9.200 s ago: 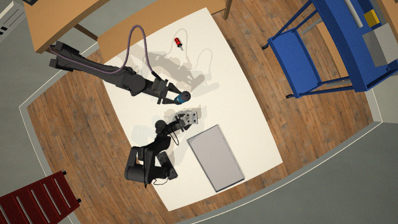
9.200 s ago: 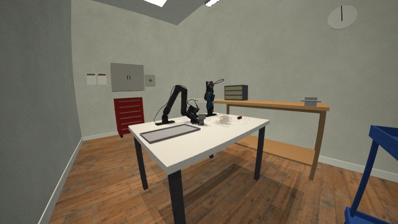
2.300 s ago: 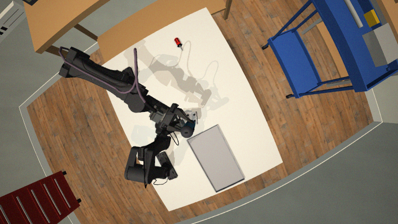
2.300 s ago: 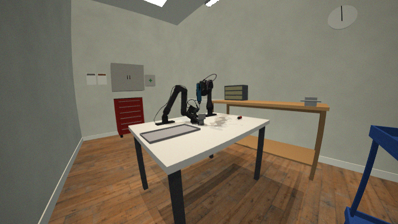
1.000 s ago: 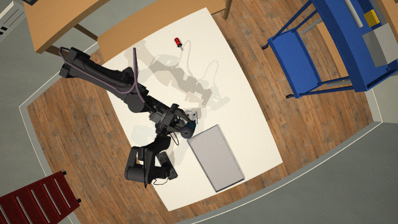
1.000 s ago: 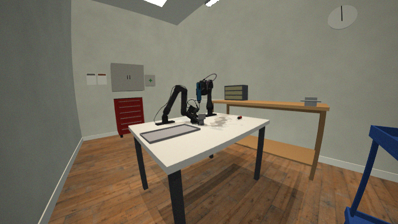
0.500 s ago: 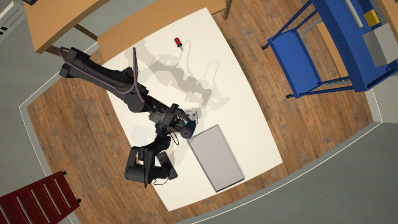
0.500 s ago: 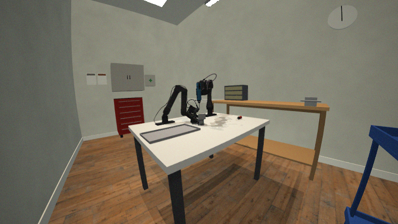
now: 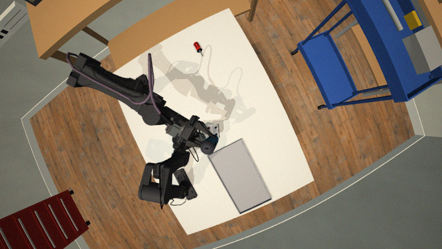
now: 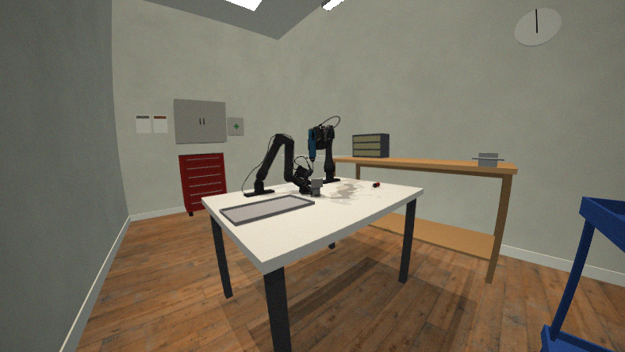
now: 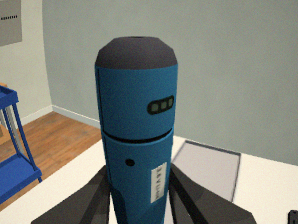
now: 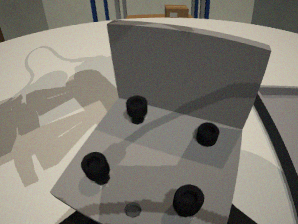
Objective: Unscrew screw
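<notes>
My right hand is 5 cm below the grey bracket. Round my right hand: flat grey tray: 32 cm to the right, 4 cm ahead, 2 cm below; then red-handled screwdriver: 47 cm to the left, 11 cm ahead, 1 cm below.
</notes>
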